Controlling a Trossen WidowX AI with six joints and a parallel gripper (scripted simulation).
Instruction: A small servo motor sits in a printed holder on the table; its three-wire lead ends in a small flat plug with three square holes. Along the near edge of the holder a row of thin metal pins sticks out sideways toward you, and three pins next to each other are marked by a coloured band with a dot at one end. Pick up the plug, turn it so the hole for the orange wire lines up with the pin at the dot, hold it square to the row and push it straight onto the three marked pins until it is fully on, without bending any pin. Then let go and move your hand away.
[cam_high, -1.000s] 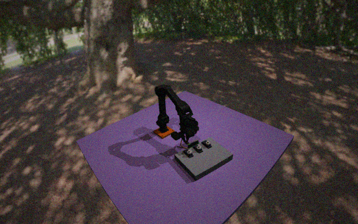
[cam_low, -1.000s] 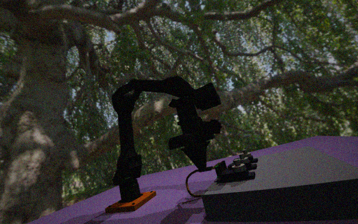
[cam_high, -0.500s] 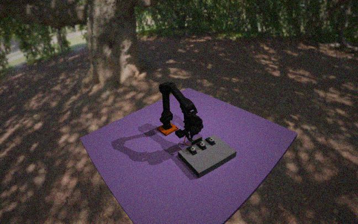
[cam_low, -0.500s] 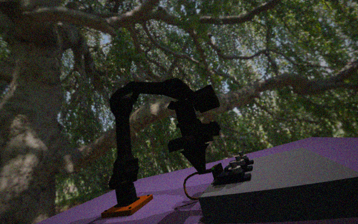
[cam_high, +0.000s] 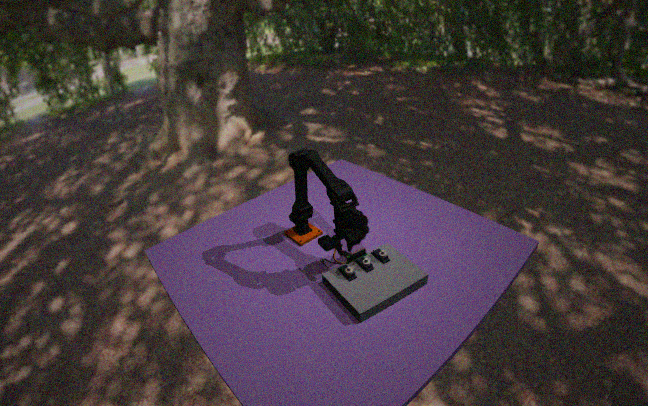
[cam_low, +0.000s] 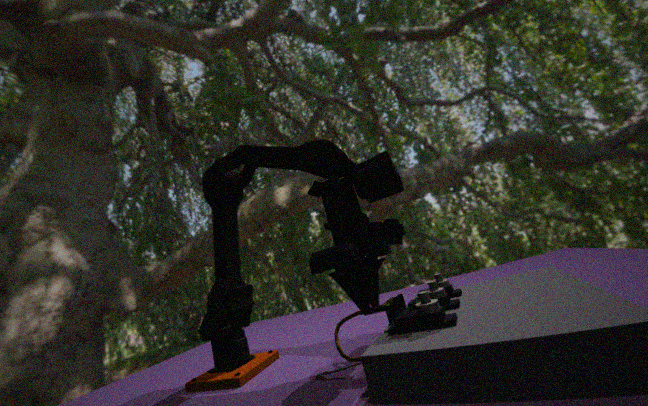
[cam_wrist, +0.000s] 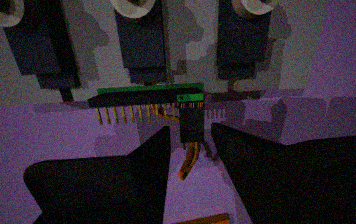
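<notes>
Now: gripper tip 30 mm short of the bright green band. The rest, counted from my gripper tip: black servo motor (80 mm ahead, 30 mm to the left, 20 mm below); grey printed holder (190 mm ahead, 20 mm to the left, 50 mm below).
</notes>
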